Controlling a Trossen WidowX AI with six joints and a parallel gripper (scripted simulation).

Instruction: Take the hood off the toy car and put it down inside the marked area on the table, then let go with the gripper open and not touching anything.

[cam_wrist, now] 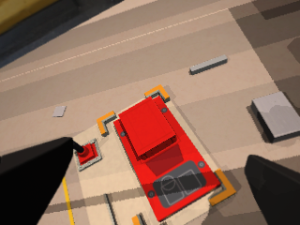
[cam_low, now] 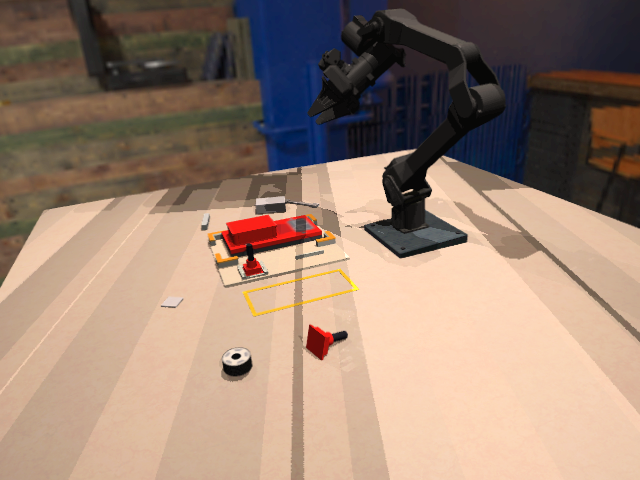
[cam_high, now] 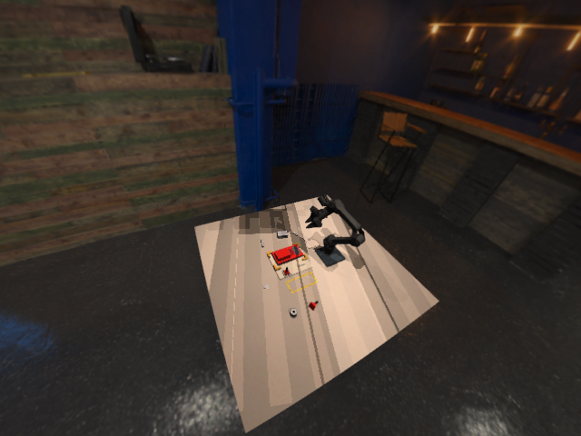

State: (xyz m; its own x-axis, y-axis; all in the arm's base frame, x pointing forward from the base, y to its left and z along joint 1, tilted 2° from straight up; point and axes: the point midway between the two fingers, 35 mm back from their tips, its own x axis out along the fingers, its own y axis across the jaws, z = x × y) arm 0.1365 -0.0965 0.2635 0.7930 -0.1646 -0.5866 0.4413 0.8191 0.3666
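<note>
Now: the hood 21 cm below my gripper tip and 16 cm ahead of it. Also, from my gripper tip: black wheel (39 cm to the left, 27 cm ahead, 24 cm below).
</note>
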